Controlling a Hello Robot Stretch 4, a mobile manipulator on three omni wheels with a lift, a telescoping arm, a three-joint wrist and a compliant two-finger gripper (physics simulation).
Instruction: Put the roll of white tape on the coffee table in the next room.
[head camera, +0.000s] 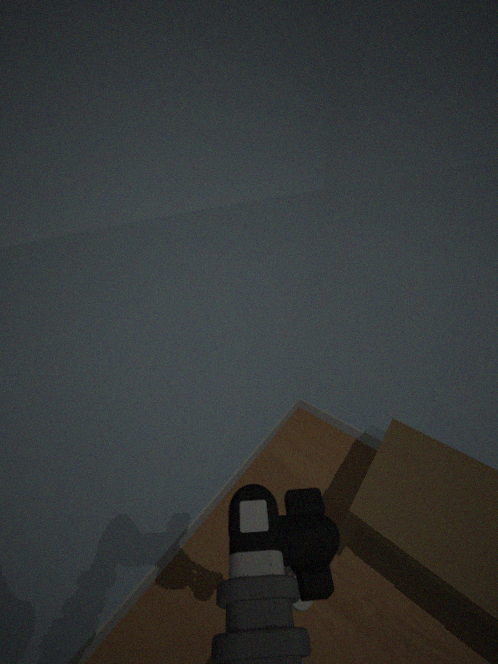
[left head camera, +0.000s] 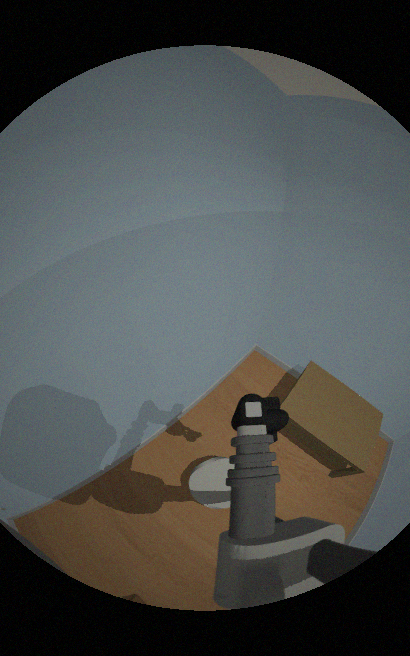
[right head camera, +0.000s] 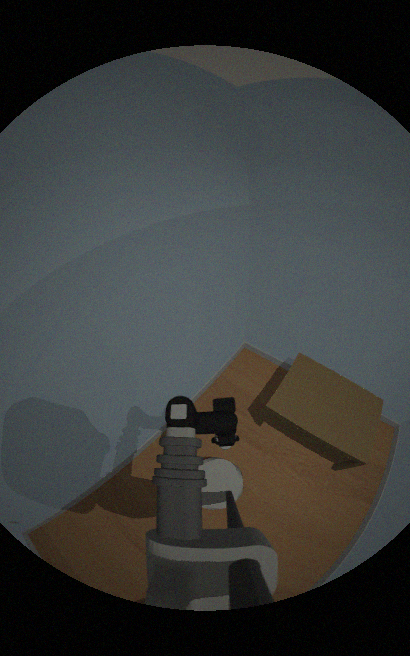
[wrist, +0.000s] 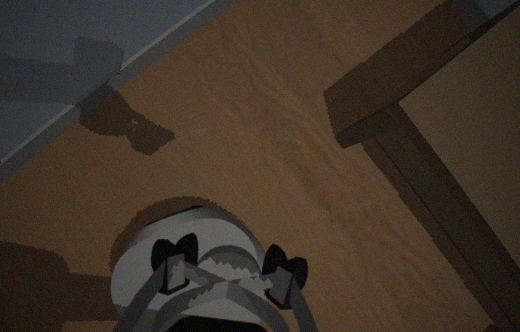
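Pixels of known places: gripper, fingertip midpoint: (wrist: 231, 258); robot's base at its link origin: (left head camera: 217, 481) (right head camera: 214, 482).
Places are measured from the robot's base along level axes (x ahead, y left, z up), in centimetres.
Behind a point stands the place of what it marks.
Note:
My gripper (wrist: 231, 258) @(y -8.7, x 22.6, z 78.6 cm) (right head camera: 225, 440) @(y -8.7, x 22.6, z 78.6 cm) is shut on the roll of white tape (wrist: 231, 254) @(y -8.7, x 23.5, z 81.7 cm) (right head camera: 226, 447) @(y -9.1, x 19.1, z 81.5 cm) (head camera: 302, 605) @(y -8.7, x 19.3, z 81.6 cm). The tape is a pale round shape between the two dark fingertips in the wrist view, partly hidden by the finger strips and shadow. It is held above the robot's round white base. The coffee table (head camera: 434, 514) @(y -68.6, x 44.9, z 42.3 cm) (left head camera: 332, 415) @(y -80.1, x 37.5, z 42.3 cm) (right head camera: 325, 405) @(y -80.3, x 39.1, z 42.3 cm) (wrist: 480, 125) @(y -55.2, x 47.4, z 42.3 cm) has a plain tan rectangular top. It stands ahead and to the right of the gripper, apart from it. The left head view does not show the tape clearly.
Blue-grey walls (head camera: 160, 348) @(y 24.1, x 68.4, z 109.5 cm) (left head camera: 175, 300) @(y 23.8, x 68.7, z 110.7 cm) meet in a corner behind the table. A pale baseboard runs along the wood floor (left head camera: 165, 545) @(y 35.3, x -65.9, z -2.7 cm) (wrist: 225, 125) @(y -0.9, x 47.2, z -2.7 cm), with the left wall near the arm. The white base (left head camera: 210, 480) @(y 5.5, x 1.8, z 18.7 cm) (right head camera: 222, 480) @(y -6.3, x 2.2, z 18.7 cm) is below the arm. Shadows of the robot fall on the left wall and floor.

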